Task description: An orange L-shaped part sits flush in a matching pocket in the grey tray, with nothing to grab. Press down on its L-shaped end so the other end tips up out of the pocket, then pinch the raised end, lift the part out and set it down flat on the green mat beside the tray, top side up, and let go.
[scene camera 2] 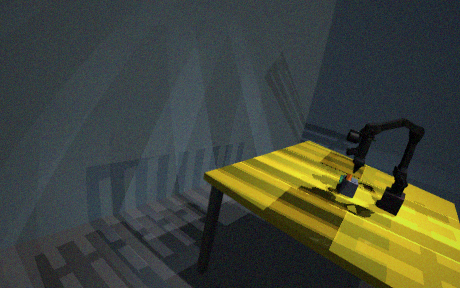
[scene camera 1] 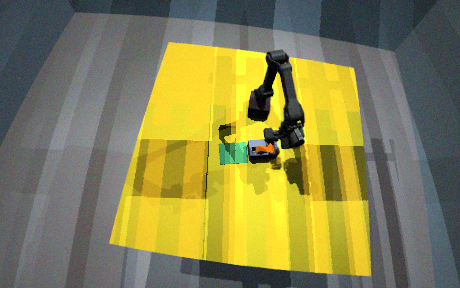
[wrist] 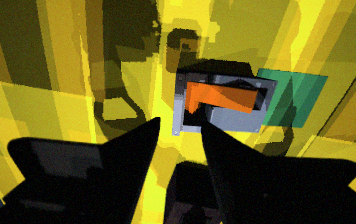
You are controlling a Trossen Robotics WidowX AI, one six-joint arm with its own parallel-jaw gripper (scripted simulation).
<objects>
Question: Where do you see an orange L-shaped part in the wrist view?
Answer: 241, 98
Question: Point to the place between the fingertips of my gripper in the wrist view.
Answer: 181, 123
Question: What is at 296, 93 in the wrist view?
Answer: A green mat.
</objects>
